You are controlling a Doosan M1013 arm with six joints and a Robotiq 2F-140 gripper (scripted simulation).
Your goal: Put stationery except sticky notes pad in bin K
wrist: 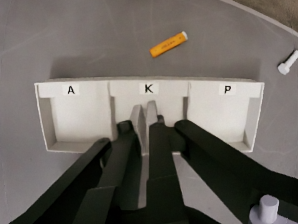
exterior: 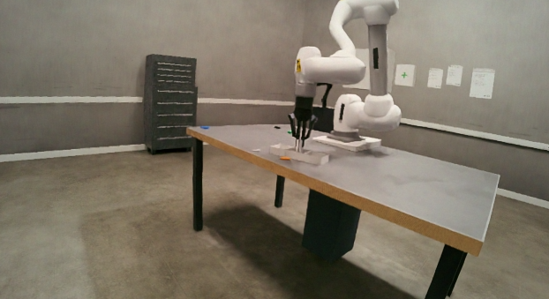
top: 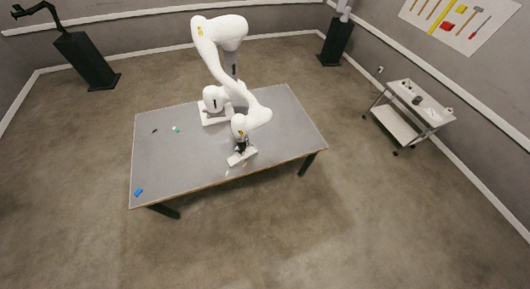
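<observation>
The bin lies 3 cm below my hand. The rest, counted from my hand: orange piece (8 cm ahead, 1 cm to the left, 4 cm below); white piece (13 cm ahead, 14 cm to the right, 4 cm below); green block (35 cm behind, 57 cm to the right, 4 cm below).
</observation>
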